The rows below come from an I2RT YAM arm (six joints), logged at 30 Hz.
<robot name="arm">
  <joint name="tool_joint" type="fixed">
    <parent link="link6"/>
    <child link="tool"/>
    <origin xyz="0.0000 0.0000 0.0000" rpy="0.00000 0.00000 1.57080"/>
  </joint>
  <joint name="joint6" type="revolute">
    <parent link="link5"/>
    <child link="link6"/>
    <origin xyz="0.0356 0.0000 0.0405" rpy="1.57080 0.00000 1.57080"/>
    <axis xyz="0 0 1"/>
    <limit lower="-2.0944" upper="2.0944"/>
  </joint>
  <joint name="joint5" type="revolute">
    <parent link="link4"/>
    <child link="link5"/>
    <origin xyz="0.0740 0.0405 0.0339" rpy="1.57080 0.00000 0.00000"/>
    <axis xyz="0 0 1"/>
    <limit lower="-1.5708" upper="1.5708"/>
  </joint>
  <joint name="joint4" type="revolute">
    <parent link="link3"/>
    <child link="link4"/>
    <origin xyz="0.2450 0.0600 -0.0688" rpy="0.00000 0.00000 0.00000"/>
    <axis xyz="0 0 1"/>
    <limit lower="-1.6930" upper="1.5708"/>
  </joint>
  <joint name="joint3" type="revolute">
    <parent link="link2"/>
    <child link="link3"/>
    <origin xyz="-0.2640 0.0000 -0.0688" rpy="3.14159 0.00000 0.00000"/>
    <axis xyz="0 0 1"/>
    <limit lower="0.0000" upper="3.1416"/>
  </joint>
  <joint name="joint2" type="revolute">
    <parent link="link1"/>
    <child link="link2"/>
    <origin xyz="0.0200 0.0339 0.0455" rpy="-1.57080 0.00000 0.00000"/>
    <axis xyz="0 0 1"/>
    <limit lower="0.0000" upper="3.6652"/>
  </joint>
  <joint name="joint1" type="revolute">
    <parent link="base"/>
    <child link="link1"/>
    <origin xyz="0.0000 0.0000 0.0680" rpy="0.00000 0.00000 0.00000"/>
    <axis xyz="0 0 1"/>
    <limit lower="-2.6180" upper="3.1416"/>
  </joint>
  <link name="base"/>
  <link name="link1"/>
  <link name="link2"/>
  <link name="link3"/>
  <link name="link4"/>
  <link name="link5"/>
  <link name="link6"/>
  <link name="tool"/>
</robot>
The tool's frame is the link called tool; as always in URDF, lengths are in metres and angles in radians.
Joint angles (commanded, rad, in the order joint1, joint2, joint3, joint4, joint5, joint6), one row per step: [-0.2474, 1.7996, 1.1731, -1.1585, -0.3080, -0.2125]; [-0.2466, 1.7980, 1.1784, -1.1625, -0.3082, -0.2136]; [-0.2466, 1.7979, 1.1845, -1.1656, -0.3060, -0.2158]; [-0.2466, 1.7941, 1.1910, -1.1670, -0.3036, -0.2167]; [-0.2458, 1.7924, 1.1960, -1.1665, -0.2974, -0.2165]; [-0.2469, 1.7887, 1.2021, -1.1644, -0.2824, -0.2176]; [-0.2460, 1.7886, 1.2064, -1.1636, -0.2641, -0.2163]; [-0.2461, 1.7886, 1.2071, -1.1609, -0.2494, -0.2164]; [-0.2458, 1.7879, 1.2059, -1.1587, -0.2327, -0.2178]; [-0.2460, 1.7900, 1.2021, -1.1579, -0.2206, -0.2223]
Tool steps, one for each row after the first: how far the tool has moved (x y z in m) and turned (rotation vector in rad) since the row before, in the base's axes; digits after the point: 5 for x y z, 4 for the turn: [0.00058, 0.00010, 0.00165, -0.0004, -0.0032, 0.0018]; [0.00083, -0.00029, 0.00137, -0.0026, -0.0032, 0.0025]; [0.00085, -0.00030, 0.00243, -0.0043, -0.0084, 0.0013]; [0.00088, -0.00020, 0.00147, -0.0077, -0.0054, 0.0018]; [0.00091, -0.00109, 0.00215, -0.0171, -0.0083, 0.0027]; [0.00075, -0.00056, 0.00078, -0.0189, -0.0003, 0.0029]; [0.00026, -0.00062, -0.00003, -0.0149, 0.0002, 0.0025]; [-0.00018, -0.00046, -0.00025, -0.0162, 0.0020, 0.0045]; [-0.00062, -0.00034, -0.00152, -0.0098, 0.0067, 0.0062]
